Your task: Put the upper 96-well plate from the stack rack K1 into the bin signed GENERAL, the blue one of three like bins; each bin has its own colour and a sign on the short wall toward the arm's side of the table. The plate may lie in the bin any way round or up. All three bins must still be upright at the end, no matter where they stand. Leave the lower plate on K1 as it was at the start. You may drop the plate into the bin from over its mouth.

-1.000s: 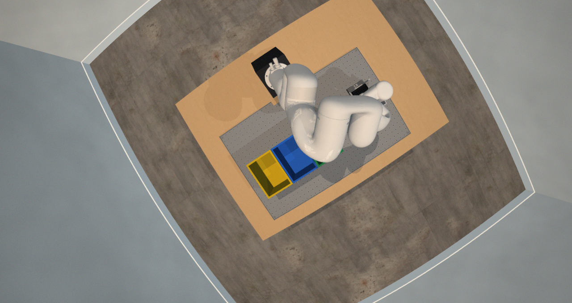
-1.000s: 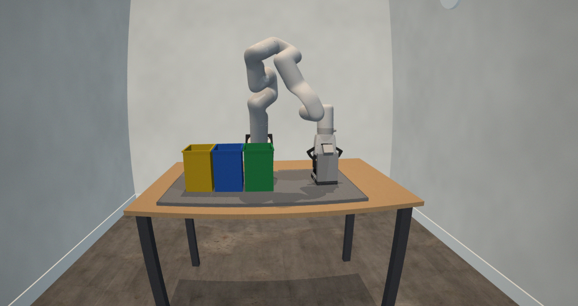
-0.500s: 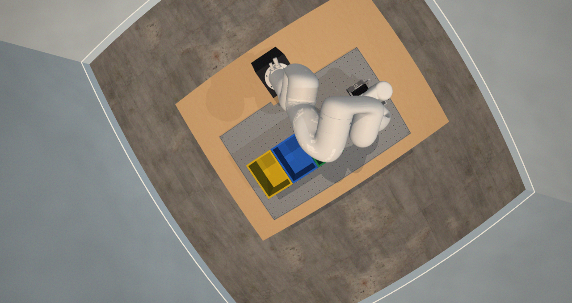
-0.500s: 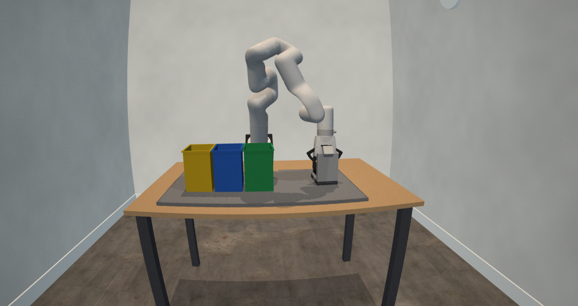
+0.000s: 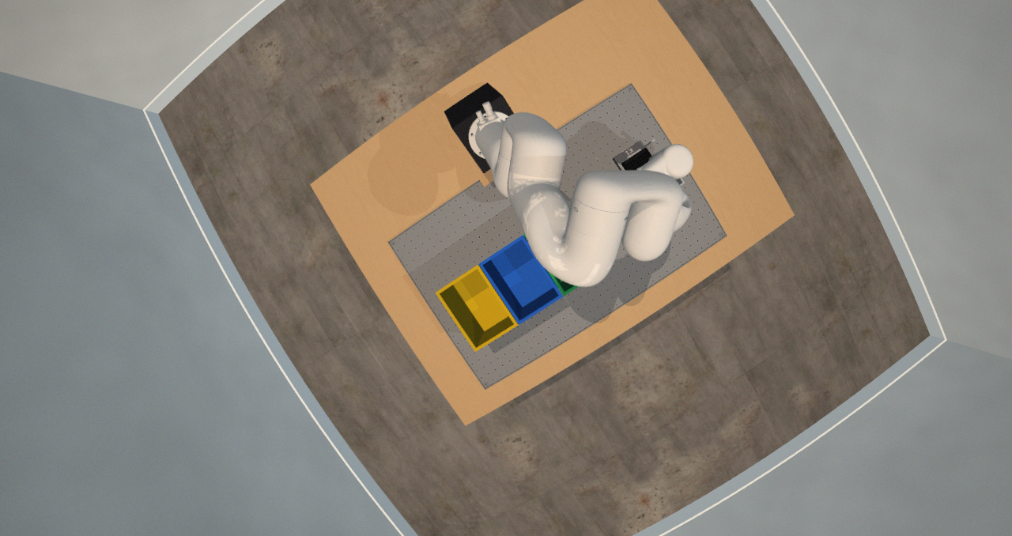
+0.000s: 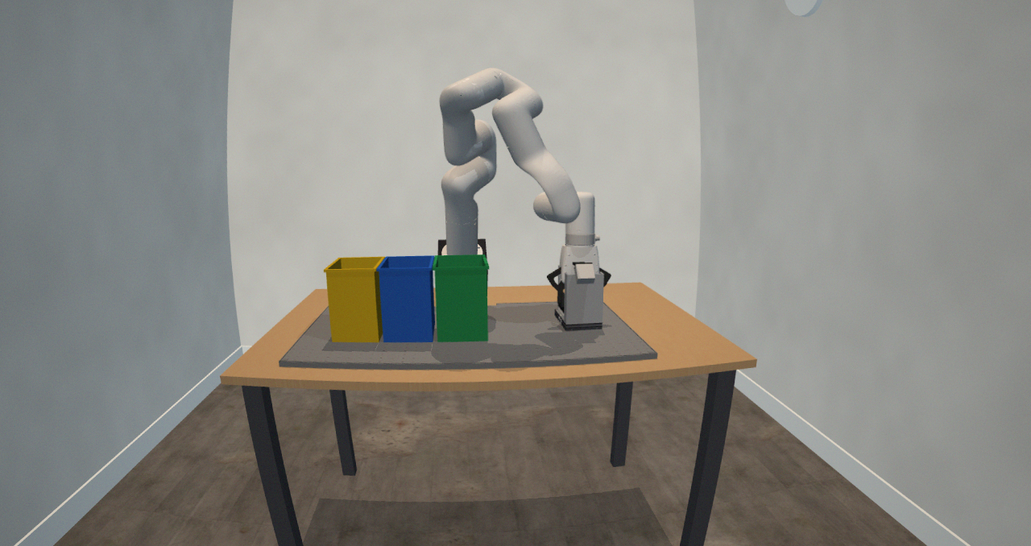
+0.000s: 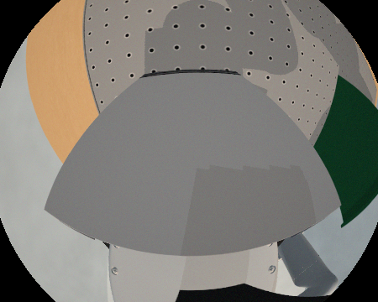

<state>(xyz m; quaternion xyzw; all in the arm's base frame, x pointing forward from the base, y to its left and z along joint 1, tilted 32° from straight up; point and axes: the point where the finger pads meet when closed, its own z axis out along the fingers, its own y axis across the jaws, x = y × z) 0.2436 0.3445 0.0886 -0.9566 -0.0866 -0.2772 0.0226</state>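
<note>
Now: hand 2 cm above the black 96-well plate. From my hand the other things lie so: white plate 3 cm below; then green bin 10 cm ahead, 29 cm to the right, 3 cm above; then blue bin 13 cm ahead, 42 cm to the right, 3 cm above.
</note>
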